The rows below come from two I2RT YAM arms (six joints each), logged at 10 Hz.
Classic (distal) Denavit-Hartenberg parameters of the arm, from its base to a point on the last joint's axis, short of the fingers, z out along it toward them. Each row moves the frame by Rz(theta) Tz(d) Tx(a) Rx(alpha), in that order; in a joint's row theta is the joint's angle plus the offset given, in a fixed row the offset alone. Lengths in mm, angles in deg.
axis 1: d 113.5  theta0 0  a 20  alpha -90
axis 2: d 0  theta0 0  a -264  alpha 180
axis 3: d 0  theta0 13.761  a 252.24  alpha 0
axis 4: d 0  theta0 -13.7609  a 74  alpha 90
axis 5: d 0  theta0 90  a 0  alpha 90
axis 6: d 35.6  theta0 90  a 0  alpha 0
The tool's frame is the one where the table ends.
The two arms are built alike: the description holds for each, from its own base.
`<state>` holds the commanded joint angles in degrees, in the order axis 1, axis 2, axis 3, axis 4, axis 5, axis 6, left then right.
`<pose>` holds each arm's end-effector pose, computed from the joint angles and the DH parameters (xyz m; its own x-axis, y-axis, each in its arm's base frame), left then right.
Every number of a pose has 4 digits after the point.
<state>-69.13 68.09 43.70 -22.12 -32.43 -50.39 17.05 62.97 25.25 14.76 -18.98 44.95</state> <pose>0.1037 -0.2184 0.2364 -0.6711 -0.0651 -0.7385 0.2199 0.9338 -0.2822 0.2162 0.0784 0.2042 -0.6621 0.4957 -0.5620 -0.1354 0.6585 0.7403</pose>
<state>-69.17 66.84 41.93 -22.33 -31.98 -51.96 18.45 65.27 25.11 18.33 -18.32 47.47</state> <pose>0.1010 -0.2124 0.2309 -0.6846 -0.0794 -0.7246 0.2041 0.9334 -0.2951 0.2199 0.0852 0.2011 -0.6638 0.5160 -0.5414 -0.1302 0.6330 0.7631</pose>
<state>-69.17 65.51 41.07 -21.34 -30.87 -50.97 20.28 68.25 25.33 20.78 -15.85 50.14</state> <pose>0.0993 -0.2097 0.2321 -0.6848 -0.0751 -0.7248 0.2271 0.9231 -0.3102 0.2243 0.0932 0.1950 -0.6647 0.5416 -0.5146 -0.0944 0.6224 0.7770</pose>
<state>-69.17 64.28 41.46 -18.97 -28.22 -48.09 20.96 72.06 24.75 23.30 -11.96 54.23</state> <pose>0.0986 -0.2119 0.2414 -0.6779 -0.0624 -0.7325 0.2900 0.8929 -0.3444 0.2292 0.0957 0.1810 -0.6495 0.6012 -0.4655 0.0004 0.6125 0.7905</pose>
